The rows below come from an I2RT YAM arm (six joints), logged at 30 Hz.
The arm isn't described. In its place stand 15 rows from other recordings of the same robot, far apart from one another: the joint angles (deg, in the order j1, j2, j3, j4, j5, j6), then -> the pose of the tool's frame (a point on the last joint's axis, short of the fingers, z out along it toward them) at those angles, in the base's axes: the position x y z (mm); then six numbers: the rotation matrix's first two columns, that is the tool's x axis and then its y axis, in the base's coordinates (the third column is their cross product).
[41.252, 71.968, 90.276, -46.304, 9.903, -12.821] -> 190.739 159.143 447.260 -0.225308 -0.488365 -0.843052 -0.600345 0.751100 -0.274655
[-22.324, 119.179, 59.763, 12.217, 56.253, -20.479] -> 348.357 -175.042 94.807 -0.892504 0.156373 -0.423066 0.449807 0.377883 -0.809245
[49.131, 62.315, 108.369, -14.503, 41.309, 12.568] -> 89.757 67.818 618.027 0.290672 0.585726 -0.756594 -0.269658 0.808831 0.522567
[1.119, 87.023, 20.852, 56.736, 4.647, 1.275] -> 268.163 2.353 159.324 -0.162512 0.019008 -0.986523 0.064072 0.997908 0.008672
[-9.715, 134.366, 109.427, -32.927, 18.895, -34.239] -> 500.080 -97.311 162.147 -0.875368 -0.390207 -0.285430 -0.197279 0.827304 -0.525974
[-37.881, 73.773, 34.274, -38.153, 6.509, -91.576] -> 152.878 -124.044 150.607 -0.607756 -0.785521 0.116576 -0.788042 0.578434 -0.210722
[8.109, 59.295, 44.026, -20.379, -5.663, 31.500] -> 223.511 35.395 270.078 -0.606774 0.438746 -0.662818 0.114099 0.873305 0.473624
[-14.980, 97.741, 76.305, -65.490, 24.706, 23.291] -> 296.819 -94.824 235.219 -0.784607 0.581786 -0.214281 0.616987 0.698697 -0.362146
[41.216, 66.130, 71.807, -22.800, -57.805, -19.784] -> 160.593 180.717 411.490 0.116336 -0.137839 -0.983599 -0.977750 -0.189948 -0.089025
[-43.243, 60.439, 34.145, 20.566, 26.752, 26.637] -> 164.757 -176.948 277.841 0.355563 0.215187 -0.909544 0.871064 0.276514 0.405940
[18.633, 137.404, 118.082, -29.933, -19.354, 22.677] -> 503.772 182.312 186.228 -0.857653 0.094687 -0.505436 -0.190487 0.854477 0.483305
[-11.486, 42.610, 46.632, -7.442, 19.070, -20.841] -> 167.555 -45.916 362.845 -0.235302 -0.295310 -0.925973 0.453786 0.809124 -0.373358
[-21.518, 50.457, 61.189, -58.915, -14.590, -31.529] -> 146.346 -48.060 340.831 -0.694896 -0.270003 -0.666497 -0.193184 0.962857 -0.188644
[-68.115, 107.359, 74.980, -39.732, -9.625, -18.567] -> 143.930 -342.340 181.123 -0.621473 0.704918 -0.341851 0.736158 0.674729 0.053026
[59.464, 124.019, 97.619, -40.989, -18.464, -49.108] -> 221.597 397.849 177.642 0.357312 -0.805532 -0.472701 -0.929877 -0.354229 -0.099247
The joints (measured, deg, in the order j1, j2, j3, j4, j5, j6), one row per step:
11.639 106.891 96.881 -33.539 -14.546 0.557
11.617 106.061 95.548 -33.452 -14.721 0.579
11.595 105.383 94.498 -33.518 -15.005 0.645
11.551 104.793 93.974 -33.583 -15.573 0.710
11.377 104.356 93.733 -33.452 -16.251 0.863
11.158 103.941 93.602 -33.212 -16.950 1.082
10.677 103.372 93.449 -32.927 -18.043 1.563
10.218 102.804 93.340 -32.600 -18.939 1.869
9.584 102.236 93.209 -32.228 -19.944 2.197
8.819 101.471 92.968 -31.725 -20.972 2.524
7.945 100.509 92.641 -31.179 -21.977 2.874
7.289 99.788 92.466 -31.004 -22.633 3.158
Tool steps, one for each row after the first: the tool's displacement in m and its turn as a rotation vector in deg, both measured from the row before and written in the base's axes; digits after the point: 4 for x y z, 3 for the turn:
-0.0040 -0.0009 -0.0017 0.049 0.440 0.090
-0.0035 -0.0007 -0.0014 0.147 0.495 0.137
-0.0026 -0.0005 0.0011 0.430 0.105 0.318
-0.0014 -0.0012 0.0019 0.624 -0.164 0.209
-0.0010 -0.0014 0.0025 0.713 -0.328 0.140
-0.0013 -0.0031 0.0035 1.168 -0.341 0.002
-0.0012 -0.0030 0.0038 0.930 -0.529 0.006
-0.0010 -0.0042 0.0038 1.006 -0.535 -0.089
-0.0016 -0.0052 0.0046 1.037 -0.757 -0.186
-0.0023 -0.0060 0.0055 1.036 -0.912 -0.308
-0.0021 -0.0045 0.0041 0.691 -0.526 -0.308

